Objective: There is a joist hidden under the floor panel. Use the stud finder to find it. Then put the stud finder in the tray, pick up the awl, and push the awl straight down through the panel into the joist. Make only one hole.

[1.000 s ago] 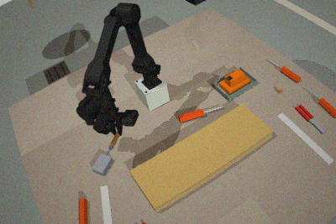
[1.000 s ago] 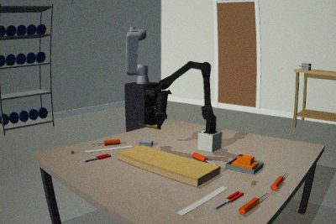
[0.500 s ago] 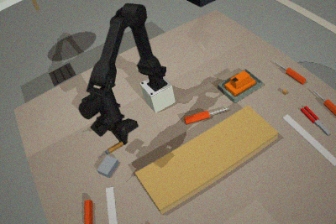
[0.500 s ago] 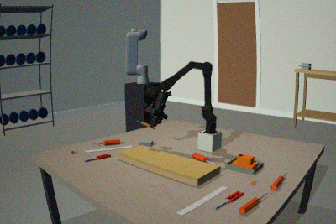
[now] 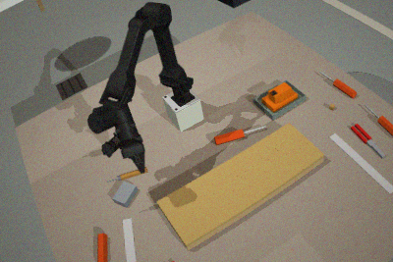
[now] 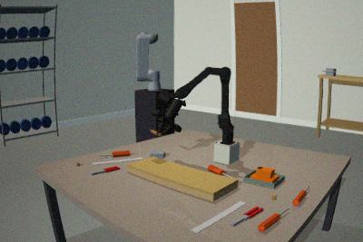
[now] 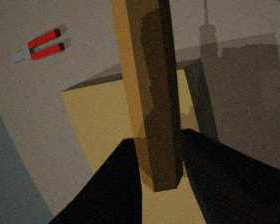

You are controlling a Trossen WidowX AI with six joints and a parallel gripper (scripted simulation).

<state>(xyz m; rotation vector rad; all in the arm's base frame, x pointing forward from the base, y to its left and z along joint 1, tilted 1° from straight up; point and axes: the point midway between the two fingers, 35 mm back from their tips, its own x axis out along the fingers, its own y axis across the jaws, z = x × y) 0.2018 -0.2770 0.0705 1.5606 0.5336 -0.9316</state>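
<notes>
Now: the awl 2 cm behind my gripper tip, 6 cm to the right of it and 1 cm above it. Also, from my gripper tip: orange stud finder (5 cm behind, 57 cm to the left, 10 cm below); grey-green tray (4 cm behind, 59 cm to the left, 14 cm below); grey block (7 cm behind, 7 cm to the right, 14 cm below).
</notes>
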